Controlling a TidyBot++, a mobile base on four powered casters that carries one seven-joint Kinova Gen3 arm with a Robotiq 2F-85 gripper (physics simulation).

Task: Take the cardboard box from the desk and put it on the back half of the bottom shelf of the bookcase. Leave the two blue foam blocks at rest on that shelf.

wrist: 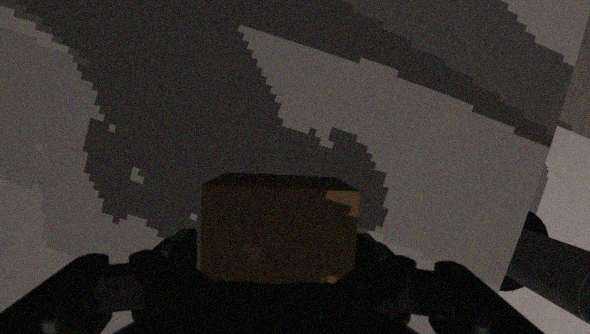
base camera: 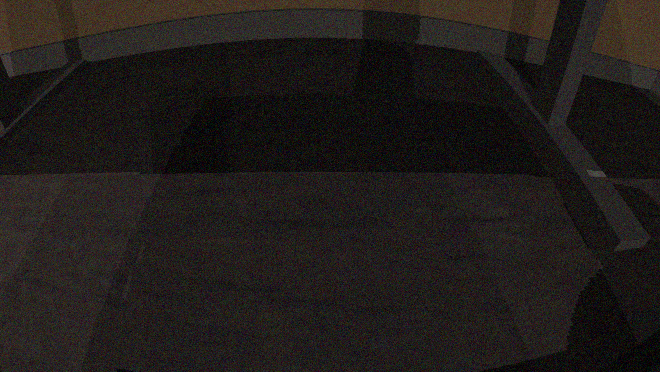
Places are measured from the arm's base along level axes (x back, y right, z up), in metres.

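Pixels of known places: gripper, fingertip midpoint: (wrist: 275,248).
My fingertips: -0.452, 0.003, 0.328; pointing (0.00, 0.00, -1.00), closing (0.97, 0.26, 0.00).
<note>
Behind a point stands the place of what it marks, as x, y, z.
In the dim wrist view the brown cardboard box (wrist: 277,228) {-0.458, 0.027, 0.374} rests on the pale grey desk top (wrist: 431,163) {-0.382, 0.073, 0.324}. My gripper (wrist: 275,248) {-0.452, 0.003, 0.328} is open wide, and its dark fingers stand on either side of the box, close to its left and right faces. The box fills the space between the fingers, and I cannot tell whether they touch it. A large blocky shadow lies over the desk behind the box. The base camera view shows neither the box nor the gripper.
The base camera view is very dark. A grey slanted bar (base camera: 578,77) {-0.647, 0.523, -0.252} and a grey strut (base camera: 604,204) stand at the right. A grey strip (base camera: 231,28) {-1.081, -0.209, -0.355} runs below a brown surface (base camera: 154,12) {-1.095, -0.445, -0.275} along the top. A dark round object (wrist: 512,271) {-0.037, -0.027, 0.053} sits at the right edge of the wrist view.
</note>
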